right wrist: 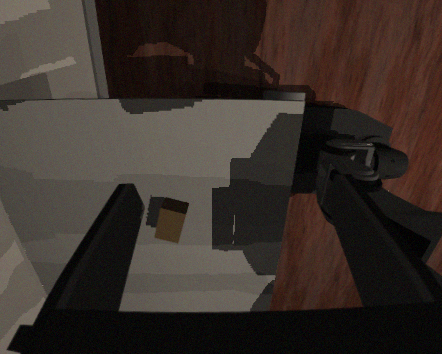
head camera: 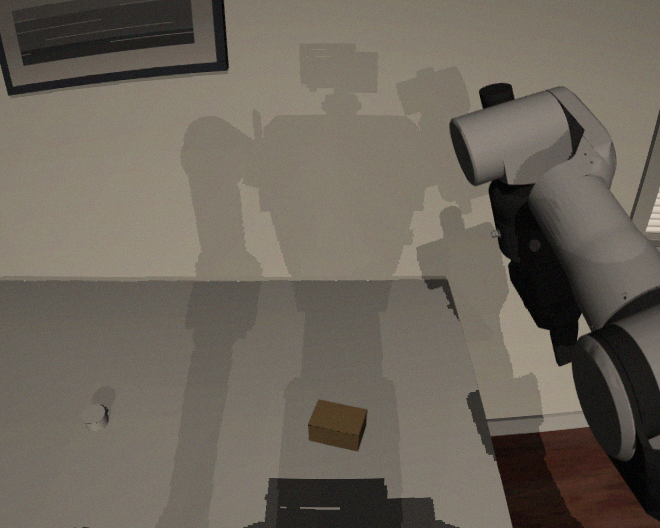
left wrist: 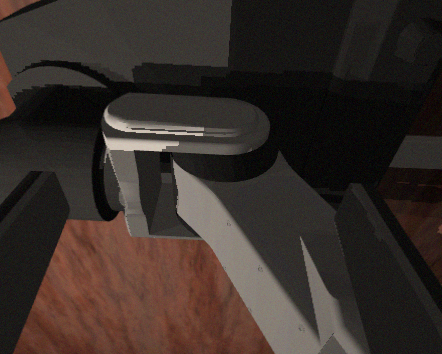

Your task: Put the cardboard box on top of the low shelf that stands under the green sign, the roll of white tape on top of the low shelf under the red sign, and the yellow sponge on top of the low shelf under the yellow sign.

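Places are measured from the robot's base along level axes (x right, y ahead, z up), in centimetres.
Pixels of known places: left gripper, fingertip midpoint: (left wrist: 204, 196); right gripper, fingertip midpoint: (right wrist: 233, 191) (head camera: 547, 331).
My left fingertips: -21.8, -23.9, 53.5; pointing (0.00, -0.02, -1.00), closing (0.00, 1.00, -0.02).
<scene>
For each thing: its middle in the pictures, then the offset to it from my left fingertips, as dx, dy, dz. Level surfaces: height alone.
- brown cardboard box, body centre: (head camera: 338, 425) (right wrist: 171, 220) +21.4, +65.8, +21.0
- grey table, surface height: dz +18.5
- small white cylinder, body centre: (head camera: 95, 417) -25.9, +65.3, +19.7
- reddish wooden floor, surface height: dz -53.5
The brown cardboard box (head camera: 335, 418) (right wrist: 171, 225) lies on the grey table (head camera: 440, 352) (right wrist: 200, 140). A small white cylinder (head camera: 95, 417), which looks like the roll of white tape, stands on the table at the left in the head view. My right gripper (head camera: 564, 352) (right wrist: 233, 191) is open, raised above and apart from the box; between its fingers in the right wrist view lie table, floor and part of the robot's base. My left gripper (left wrist: 204, 196) is open and empty beside the robot's body. The yellow sponge, the low shelves and the signs do not show.
A wall with a framed picture (head camera: 220, 38) rises behind the table. The table's right edge ends beside the reddish wooden floor (head camera: 577, 467) (left wrist: 125, 295) (right wrist: 350, 45). The robot's dark base (right wrist: 315, 145) is close to the table's edge in the right wrist view. Shadows of the robot fall across wall and table.
</scene>
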